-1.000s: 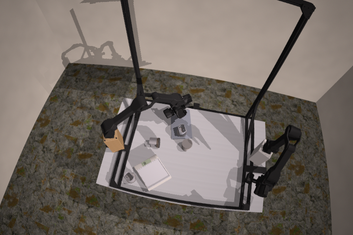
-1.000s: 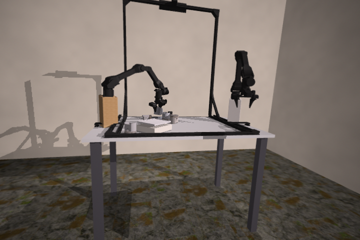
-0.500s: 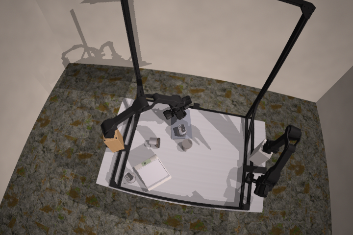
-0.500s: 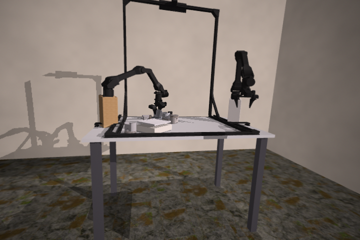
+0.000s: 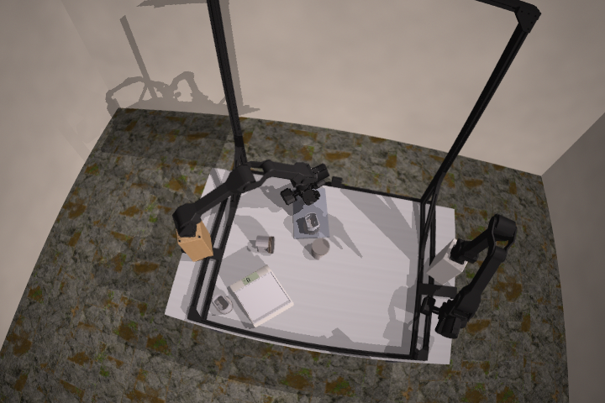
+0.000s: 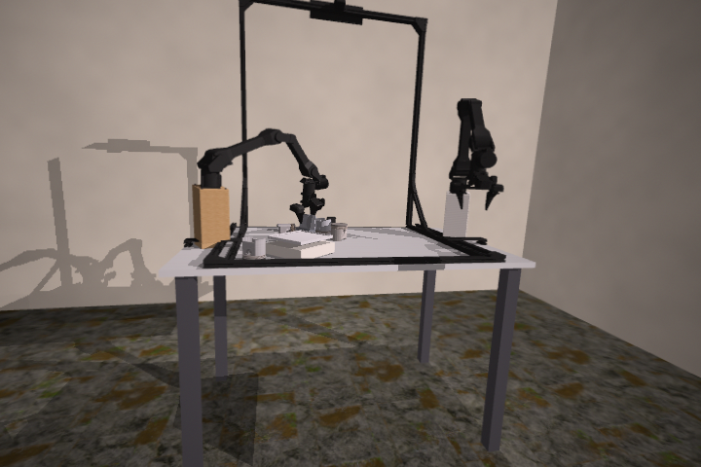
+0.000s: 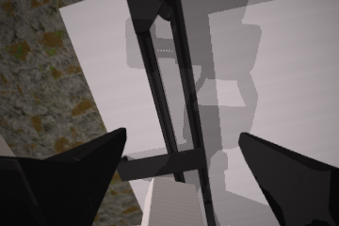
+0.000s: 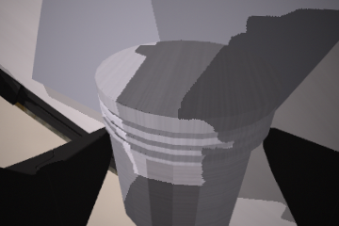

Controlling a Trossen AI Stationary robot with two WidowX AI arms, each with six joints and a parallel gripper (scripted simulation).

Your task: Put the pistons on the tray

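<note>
Now: the flat steel tray 6 cm ahead of my right hand, 4 cm to the left of it and 7 cm below it.
</note>
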